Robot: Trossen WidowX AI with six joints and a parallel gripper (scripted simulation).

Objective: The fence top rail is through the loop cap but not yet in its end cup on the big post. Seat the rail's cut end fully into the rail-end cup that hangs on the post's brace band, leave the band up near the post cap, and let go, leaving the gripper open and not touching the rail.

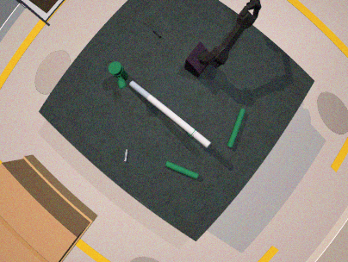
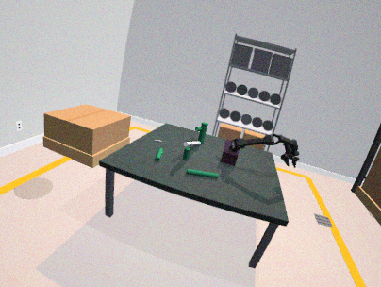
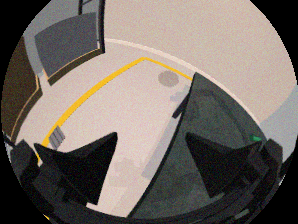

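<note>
The green rail-end cup is 910 mm ahead of my gripper tip, 210 mm to the right of it and 20 mm above it. From my gripper tip the other things lie so: small white pin 1200 mm ahead, 70 mm to the left, 130 mm below.
</note>
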